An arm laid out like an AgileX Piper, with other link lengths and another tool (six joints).
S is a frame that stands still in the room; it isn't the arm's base.
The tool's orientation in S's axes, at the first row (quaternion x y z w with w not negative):
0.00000, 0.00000, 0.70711, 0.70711
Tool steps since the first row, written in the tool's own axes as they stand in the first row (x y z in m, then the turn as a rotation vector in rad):
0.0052, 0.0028, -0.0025, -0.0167, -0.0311, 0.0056
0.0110, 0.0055, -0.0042, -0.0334, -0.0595, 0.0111
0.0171, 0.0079, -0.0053, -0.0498, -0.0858, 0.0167
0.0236, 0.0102, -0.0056, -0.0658, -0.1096, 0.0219
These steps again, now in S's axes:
-0.0028, 0.0052, -0.0025, 0.0311, -0.0167, 0.0056
-0.0055, 0.0110, -0.0042, 0.0595, -0.0334, 0.0111
-0.0079, 0.0171, -0.0053, 0.0858, -0.0498, 0.0167
-0.0102, 0.0236, -0.0056, 0.1096, -0.0658, 0.0219

